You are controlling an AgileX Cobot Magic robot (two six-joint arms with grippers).
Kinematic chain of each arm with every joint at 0, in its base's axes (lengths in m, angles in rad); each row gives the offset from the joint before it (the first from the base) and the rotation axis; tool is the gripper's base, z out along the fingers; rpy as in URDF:
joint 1: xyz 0 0 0.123 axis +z
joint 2: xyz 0 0 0 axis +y
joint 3: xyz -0.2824 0 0.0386 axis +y
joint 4: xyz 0.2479 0 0.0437 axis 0.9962 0 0.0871
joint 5: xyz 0 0 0 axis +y
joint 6: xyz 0.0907 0 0.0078 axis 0.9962 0 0.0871
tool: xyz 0 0 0 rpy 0 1.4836 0
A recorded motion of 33 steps. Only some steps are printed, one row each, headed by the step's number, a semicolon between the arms.
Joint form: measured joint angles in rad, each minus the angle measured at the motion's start. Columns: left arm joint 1, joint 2, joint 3, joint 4, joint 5, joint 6; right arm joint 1, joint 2, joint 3, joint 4, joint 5, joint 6.
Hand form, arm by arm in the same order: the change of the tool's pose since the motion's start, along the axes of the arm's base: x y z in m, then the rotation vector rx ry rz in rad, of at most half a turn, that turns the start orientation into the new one. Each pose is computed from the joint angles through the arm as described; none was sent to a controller.
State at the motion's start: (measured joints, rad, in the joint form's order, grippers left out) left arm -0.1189 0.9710 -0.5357 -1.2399 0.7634 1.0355; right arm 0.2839 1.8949 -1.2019 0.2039 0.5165 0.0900
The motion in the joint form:
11: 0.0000 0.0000 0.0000 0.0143 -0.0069 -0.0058; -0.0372 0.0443 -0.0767 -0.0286 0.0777 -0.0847
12: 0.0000 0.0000 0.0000 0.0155 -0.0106 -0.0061; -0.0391 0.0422 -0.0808 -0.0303 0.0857 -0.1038
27: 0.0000 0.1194 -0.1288 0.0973 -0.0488 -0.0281; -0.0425 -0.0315 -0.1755 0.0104 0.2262 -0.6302
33: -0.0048 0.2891 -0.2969 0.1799 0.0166 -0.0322; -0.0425 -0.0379 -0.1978 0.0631 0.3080 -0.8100
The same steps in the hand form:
11: 0.0003 0.0007 -0.0008 0.0123 0.0000 0.0039; 0.0150 -0.0112 -0.0005 -0.0586 0.0209 0.0674
12: 0.0005 0.0009 -0.0009 0.0142 -0.0013 0.0069; 0.0153 -0.0119 0.0011 -0.0668 0.0184 0.0848
27: 0.0340 0.0012 0.0111 0.0879 -0.0205 0.0235; 0.0146 -0.0091 0.0512 -0.2163 -0.1234 0.5566
33: 0.0737 -0.0063 0.0182 0.1469 0.0018 -0.0633; 0.0100 -0.0056 0.0579 -0.2228 -0.1203 0.7191

